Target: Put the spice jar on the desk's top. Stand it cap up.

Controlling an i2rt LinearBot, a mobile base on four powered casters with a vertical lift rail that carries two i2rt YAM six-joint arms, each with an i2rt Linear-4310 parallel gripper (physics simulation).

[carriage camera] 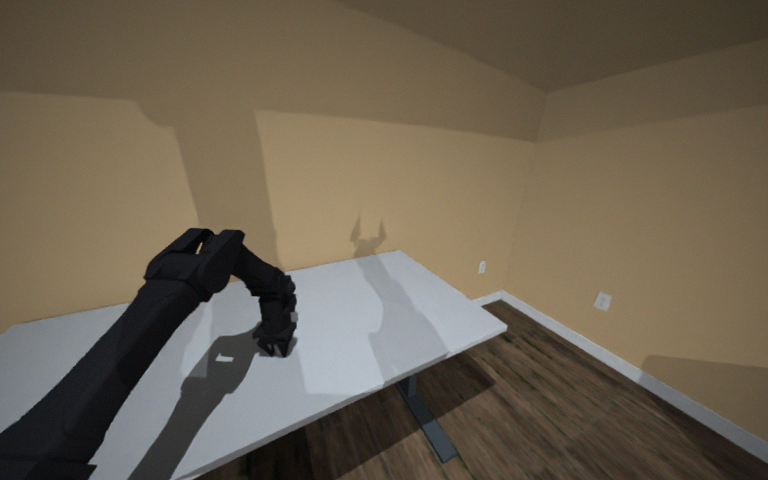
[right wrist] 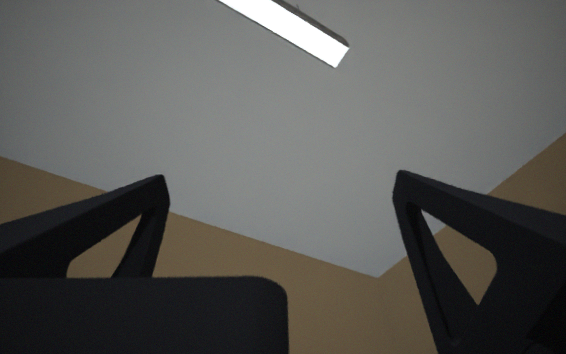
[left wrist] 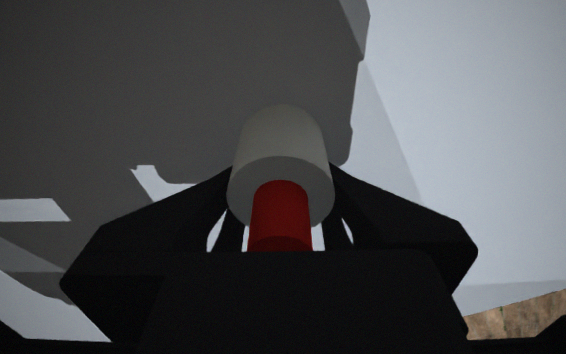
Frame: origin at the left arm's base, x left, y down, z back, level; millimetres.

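Seen in the pictures: left gripper, fingertip midpoint: [carriage camera: 279,355] [left wrist: 282,171]; right gripper, fingertip midpoint: [right wrist: 281,185].
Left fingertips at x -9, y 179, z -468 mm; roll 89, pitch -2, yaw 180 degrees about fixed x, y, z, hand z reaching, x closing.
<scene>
Offsets run from my left fingertips to a thing's top centre. "*": to the spot under its first point. Level surfaces: height alone.
The spice jar @(dy -60, dx -1, dz -16 mm) [left wrist: 282,132], a grey cylinder with a red cap @(* dy -53, dx -1, dz -24 mm) [left wrist: 280,215], shows in the left wrist view. My left gripper [carriage camera: 275,349] [left wrist: 282,171] is shut on the grey body, with the cap toward the palm. The gripper points down over the white desk top @(dy +0 mm) [carriage camera: 339,362] [left wrist: 475,125], so the cap faces roughly up. The jar cannot be made out in the carriage view, and I cannot tell whether its base touches the desk. My right gripper [right wrist: 281,185] is open and empty, facing the ceiling and walls.
The tan wall [carriage camera: 351,164] stands behind the desk. The desk's free edges are at the right and front, with a dark desk leg [carriage camera: 430,424] and wood floor @(dy +720 mm) [carriage camera: 543,396] below. Arm shadows fall across the desk top. A ceiling lamp [right wrist: 300,32] shows in the right wrist view.
</scene>
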